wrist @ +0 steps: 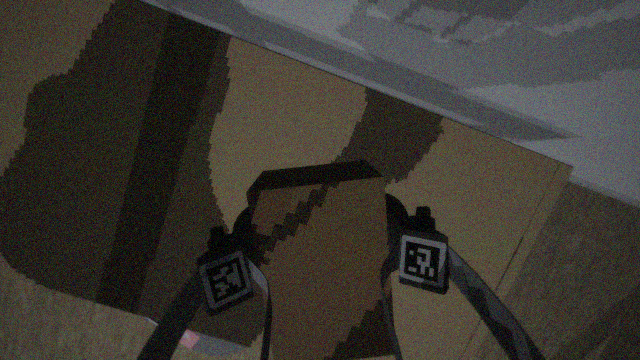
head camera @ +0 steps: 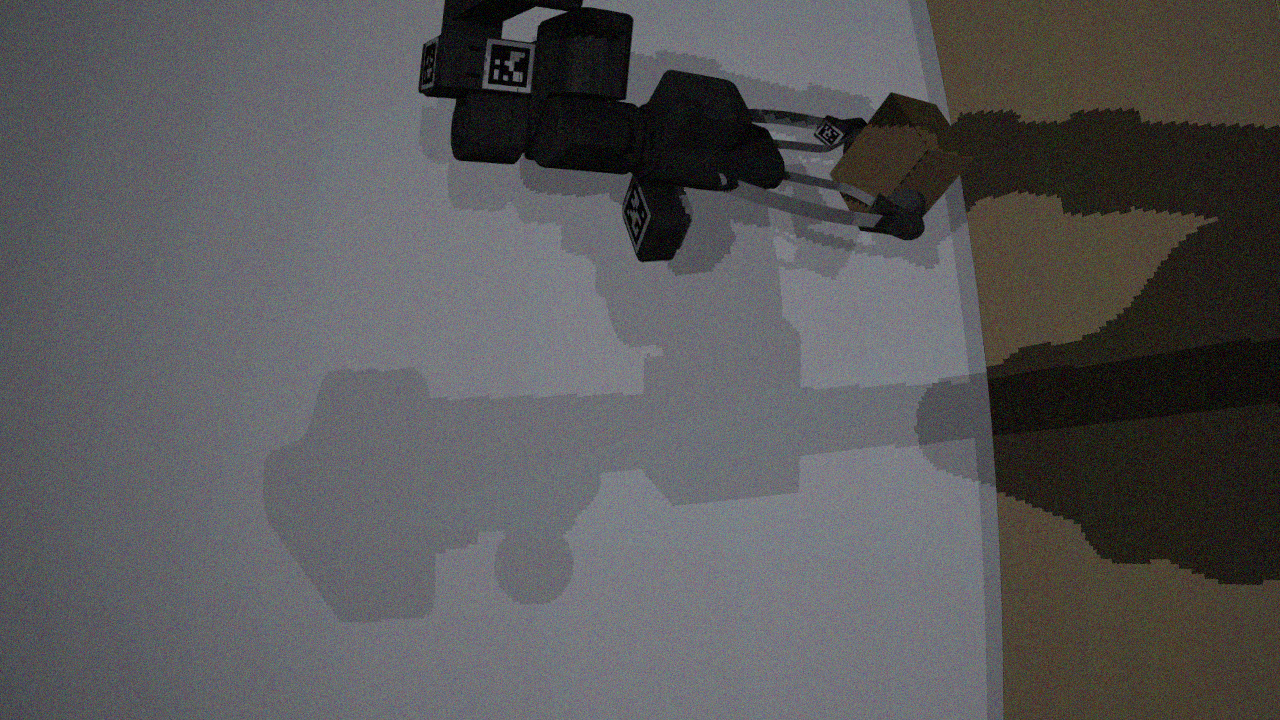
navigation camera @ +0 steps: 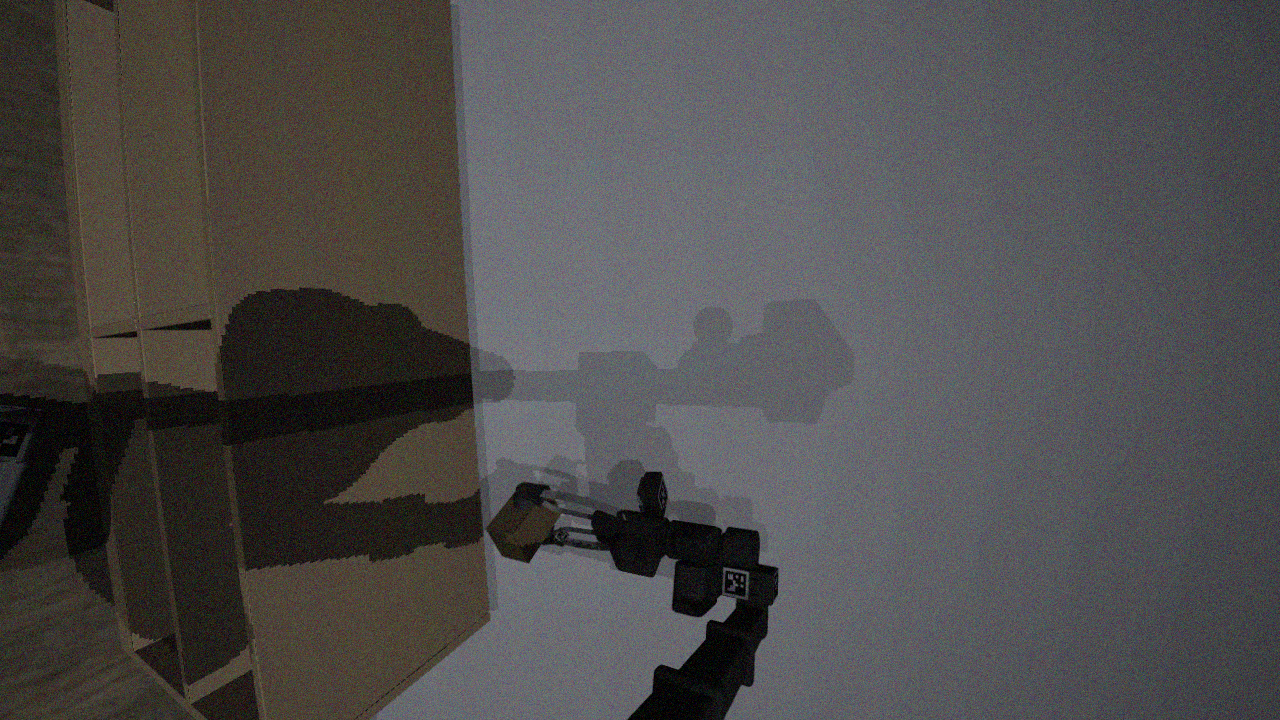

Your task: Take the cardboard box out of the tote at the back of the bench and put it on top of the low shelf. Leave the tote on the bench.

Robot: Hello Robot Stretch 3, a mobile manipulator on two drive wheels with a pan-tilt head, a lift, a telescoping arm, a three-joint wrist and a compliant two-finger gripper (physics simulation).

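Frame: origin at the robot's base, x ahead, y left, z up, level; millimetres.
Seen in the pictures: gripper, fingertip midpoint: [head camera: 901,179] [navigation camera: 524,512].
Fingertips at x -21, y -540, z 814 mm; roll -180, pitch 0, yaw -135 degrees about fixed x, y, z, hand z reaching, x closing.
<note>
A point is followed by its place in that frame.
The brown cardboard box [head camera: 895,161] {x -31, y -510, z 852 mm} [navigation camera: 524,530] {x -38, y -501, z 852 mm} [wrist: 325,265] is between the two fingertips of my gripper [head camera: 875,173] {x -21, y -541, z 814 mm} [navigation camera: 546,514] {x -21, y -541, z 814 mm} [wrist: 321,223] {x -21, y -541, z 814 mm}, which is shut on it. The box is tilted in the head view and is held up in the air. The low shelf [head camera: 1074,626] {x 351, y -424, z 610 mm} [navigation camera: 340,179] {x 416, y -265, z 610 mm} [wrist: 280,100] shows its wide tan top, partly in shadow; in the wrist view this top lies behind and below the box. The gap between box and top is hard to judge. The tote and the bench do not show in these views.
A pale grey wall [head camera: 223,223] {x 49, y -667, z 1294 mm} [navigation camera: 1029,223] {x 371, y -551, z 1453 mm} [wrist: 600,100] runs along the shelf's back edge, with shadows of the robot on it. My arm [navigation camera: 702,671] {x -87, y -368, z 1150 mm} reaches in from the bottom of the navigation view. Part of my base [navigation camera: 13,443] {x -6, y -147, z 160 mm} shows at that view's left edge, by the shelf's open front.
</note>
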